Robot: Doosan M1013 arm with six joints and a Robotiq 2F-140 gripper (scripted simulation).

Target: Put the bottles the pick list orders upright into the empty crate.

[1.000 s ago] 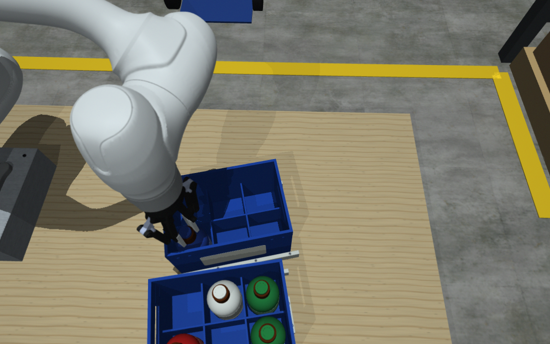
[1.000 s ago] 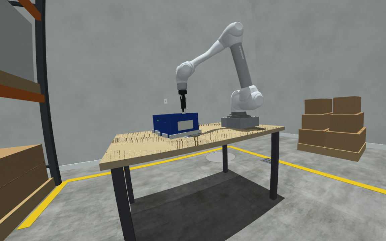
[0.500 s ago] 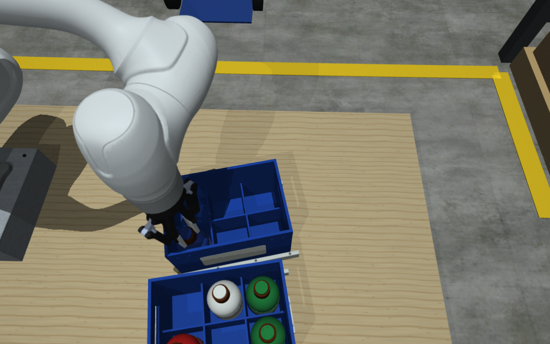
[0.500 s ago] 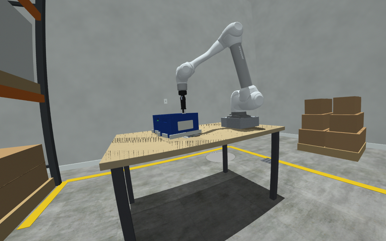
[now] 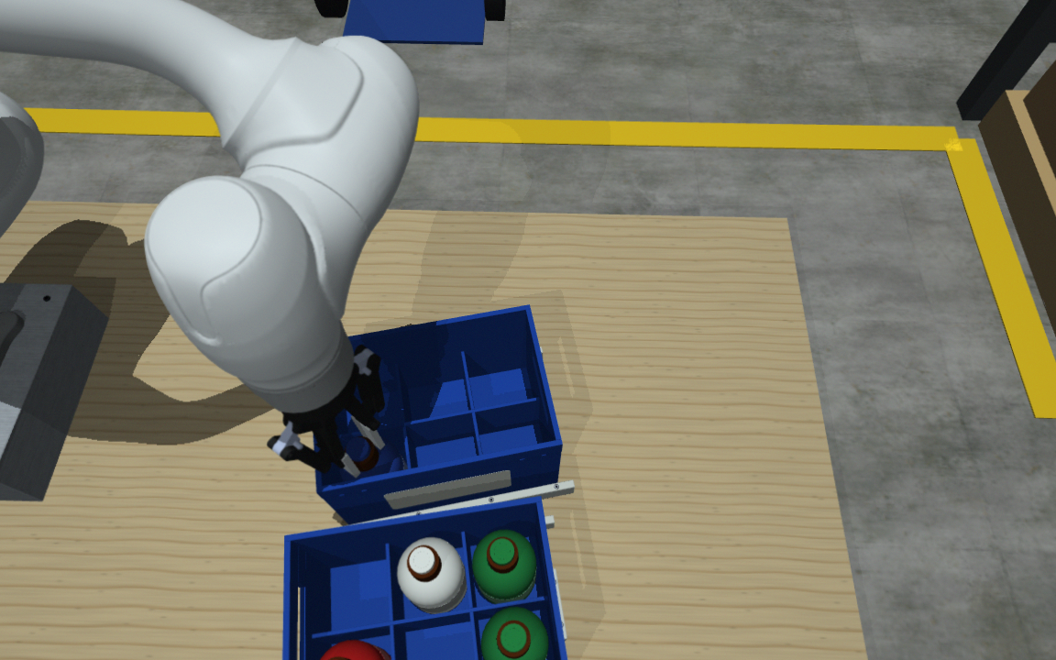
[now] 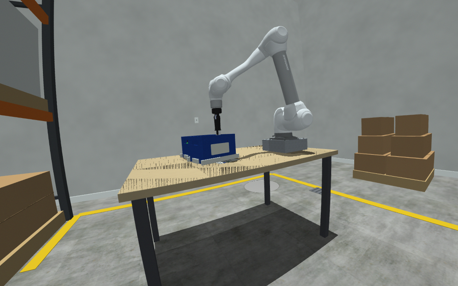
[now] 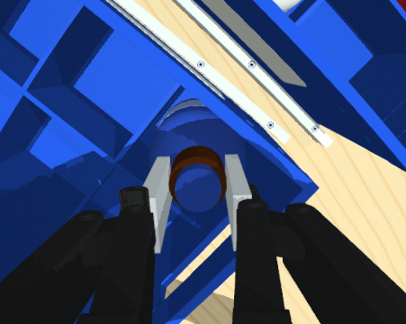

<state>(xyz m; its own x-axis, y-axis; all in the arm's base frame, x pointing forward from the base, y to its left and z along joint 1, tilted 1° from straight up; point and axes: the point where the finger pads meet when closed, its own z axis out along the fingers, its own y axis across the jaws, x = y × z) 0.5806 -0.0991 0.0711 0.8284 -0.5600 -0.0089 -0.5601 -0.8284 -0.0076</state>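
The blue bottle lies 80 mm below my hand. Round my hand: pick list 190 mm to the left, 170 mm below, 30 mm ahead; then white bottle 120 mm to the right, 90 mm below, 90 mm ahead; then red bottle 230 mm to the right, 90 mm below, 10 mm ahead.
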